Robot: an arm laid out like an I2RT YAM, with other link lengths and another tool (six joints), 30 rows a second.
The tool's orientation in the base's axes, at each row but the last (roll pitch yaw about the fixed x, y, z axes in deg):
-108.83, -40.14, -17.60
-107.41, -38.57, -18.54
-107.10, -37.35, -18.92
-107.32, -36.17, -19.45
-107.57, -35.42, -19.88
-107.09, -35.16, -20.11
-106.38, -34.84, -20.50
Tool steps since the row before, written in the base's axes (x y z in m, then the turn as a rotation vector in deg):
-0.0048, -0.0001, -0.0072, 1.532, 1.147, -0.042
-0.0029, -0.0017, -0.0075, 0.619, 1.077, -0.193
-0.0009, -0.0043, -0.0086, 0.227, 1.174, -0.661
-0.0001, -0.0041, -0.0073, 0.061, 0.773, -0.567
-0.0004, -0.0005, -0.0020, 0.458, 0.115, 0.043
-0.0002, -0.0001, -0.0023, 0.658, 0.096, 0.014
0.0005, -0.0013, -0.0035, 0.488, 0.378, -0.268
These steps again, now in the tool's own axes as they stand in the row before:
-0.0081, 0.0029, -0.0006, 0.824, 0.207, 1.715
-0.0064, 0.0050, -0.0011, 0.071, -0.075, 1.253
-0.0048, 0.0081, -0.0021, -0.533, 0.058, 1.257
-0.0033, 0.0075, -0.0017, -0.496, 0.101, 0.816
-0.0013, 0.0016, -0.0001, 0.344, 0.103, 0.310
-0.0014, 0.0018, 0.0004, 0.486, 0.218, 0.398
-0.0012, 0.0036, 0.0000, 0.113, 0.241, 0.618

